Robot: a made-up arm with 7 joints.
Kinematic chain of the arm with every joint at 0, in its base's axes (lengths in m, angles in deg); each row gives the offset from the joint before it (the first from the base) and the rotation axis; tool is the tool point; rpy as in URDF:
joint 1: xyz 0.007 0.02 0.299 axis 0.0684 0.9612 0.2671
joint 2: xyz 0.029 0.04 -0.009 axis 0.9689 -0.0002 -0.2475
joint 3: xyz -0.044 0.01 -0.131 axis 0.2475 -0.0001 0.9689
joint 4: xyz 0.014 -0.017 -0.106 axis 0.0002 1 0
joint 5: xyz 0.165 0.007 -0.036 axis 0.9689 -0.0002 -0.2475
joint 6: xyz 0.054 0.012 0.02 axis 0.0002 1 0
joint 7: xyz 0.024 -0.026 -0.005 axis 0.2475 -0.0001 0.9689
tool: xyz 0.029 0.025 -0.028 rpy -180 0 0
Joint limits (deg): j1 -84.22..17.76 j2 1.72..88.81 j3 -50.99..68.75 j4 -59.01..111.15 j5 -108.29..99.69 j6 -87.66..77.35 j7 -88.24..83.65
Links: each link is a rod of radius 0.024 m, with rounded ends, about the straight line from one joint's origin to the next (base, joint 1, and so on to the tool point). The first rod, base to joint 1, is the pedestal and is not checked.
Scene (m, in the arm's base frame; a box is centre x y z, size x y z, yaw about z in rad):
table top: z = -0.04
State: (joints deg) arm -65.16 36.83 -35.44 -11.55 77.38 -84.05 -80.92
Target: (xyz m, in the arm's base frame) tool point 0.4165 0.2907 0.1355
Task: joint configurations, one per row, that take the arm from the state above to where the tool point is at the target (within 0.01 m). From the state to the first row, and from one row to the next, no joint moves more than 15 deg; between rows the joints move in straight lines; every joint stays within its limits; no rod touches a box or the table.
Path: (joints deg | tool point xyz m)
1: -62.06 43.49 -34.08 1.04 81.78 -79.77 -81.07 | 0.4023 -0.0240 0.1951
2: -58.97 50.14 -32.72 13.62 86.18 -75.49 -81.21 | 0.4368 0.0717 0.1635
3: -55.87 56.80 -31.36 26.21 90.58 -71.21 -81.36 | 0.4419 0.1803 0.1420
4: -52.77 63.45 -29.99 38.80 94.97 -66.93 -81.51 | 0.4165 0.2907 0.1355

